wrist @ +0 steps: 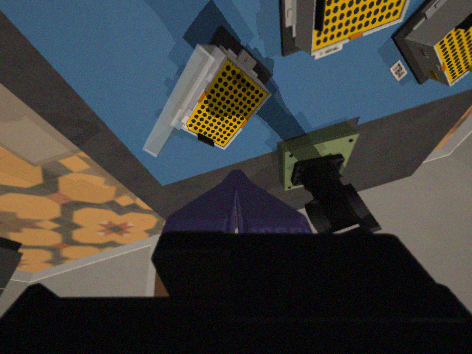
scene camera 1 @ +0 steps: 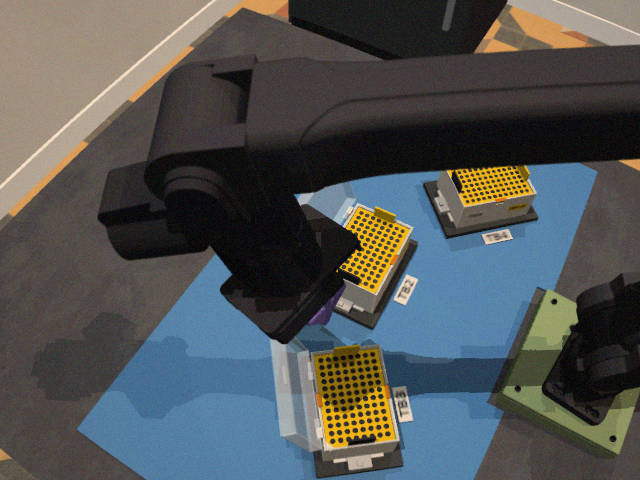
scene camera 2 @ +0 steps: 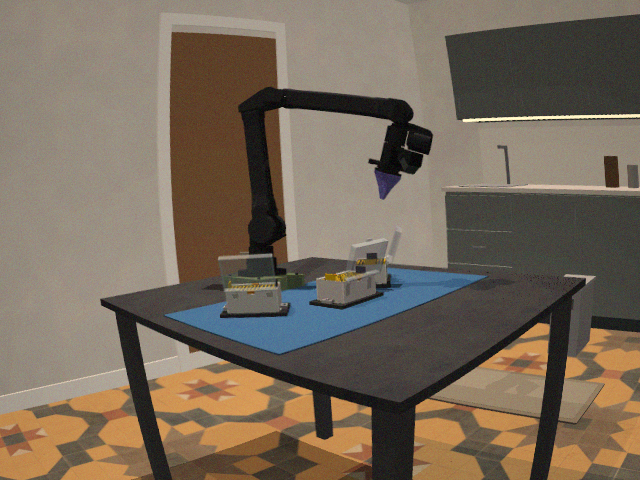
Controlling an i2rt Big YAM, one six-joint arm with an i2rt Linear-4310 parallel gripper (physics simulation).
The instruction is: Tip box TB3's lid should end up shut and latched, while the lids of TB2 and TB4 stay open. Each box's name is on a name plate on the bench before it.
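Places are measured from the arm's base along level axes (x ahead, y left, z up), in centimetres.
Pixels of known places: gripper, fingertip midpoint: (wrist: 236, 177) (scene camera 1: 321, 319) (scene camera 2: 381, 199); arm's base, link origin: (wrist: 314, 168) (scene camera 1: 586, 372).
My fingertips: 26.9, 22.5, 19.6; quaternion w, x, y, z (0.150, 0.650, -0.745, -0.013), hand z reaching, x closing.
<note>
For each thing: its top centre in the pictures, then the offset to it from my fingertips, as dx, dy, dz. Level surfaces: height alone.
- Box TB3, top centre: (scene camera 1: 354, 391) (wrist: 226, 116) (scene camera 2: 370, 256) -4.2, -1.4, -15.5
- TB2, top centre: (scene camera 1: 367, 241) (scene camera 2: 345, 270) +6.1, -19.3, -15.5
- TB4, top centre: (scene camera 1: 492, 172) (scene camera 2: 252, 281) -1.7, -40.8, -15.5
- blue mat, surface height: dz -23.0
- dark table, surface height: dz -23.3
Box TB3 (scene camera 1: 355, 397) (wrist: 227, 102) is open. Its clear lid (scene camera 1: 293, 395) (wrist: 176, 107) (scene camera 2: 394, 243) leans outward on the side away from its name plate (scene camera 1: 402, 404). Its white latch (scene camera 1: 360, 461) is at one short end. TB2 (scene camera 1: 376, 250) (scene camera 2: 345, 289) (wrist: 357, 22) is open, its lid (scene camera 1: 330, 200) (scene camera 2: 361, 249) raised. TB4 (scene camera 1: 493, 193) (scene camera 2: 253, 301) (wrist: 452, 55) is open, its lid (scene camera 2: 237, 265) upright; the arm hides that lid in scene camera 1. My gripper (scene camera 1: 313, 322) (scene camera 2: 383, 197) (wrist: 236, 177) is shut and empty, high above the boxes, clear of TB3's lid.
The boxes stand on a blue mat (scene camera 1: 217, 428) (scene camera 2: 279, 335) on a dark table (scene camera 2: 382, 356). The arm's green base plate (scene camera 1: 563, 418) (wrist: 320, 137) lies on the name-plate side of TB3. The forearm (scene camera 1: 439, 108) crosses above TB2 and TB4. A dark cabinet (scene camera 1: 382, 23) stands beyond the table.
</note>
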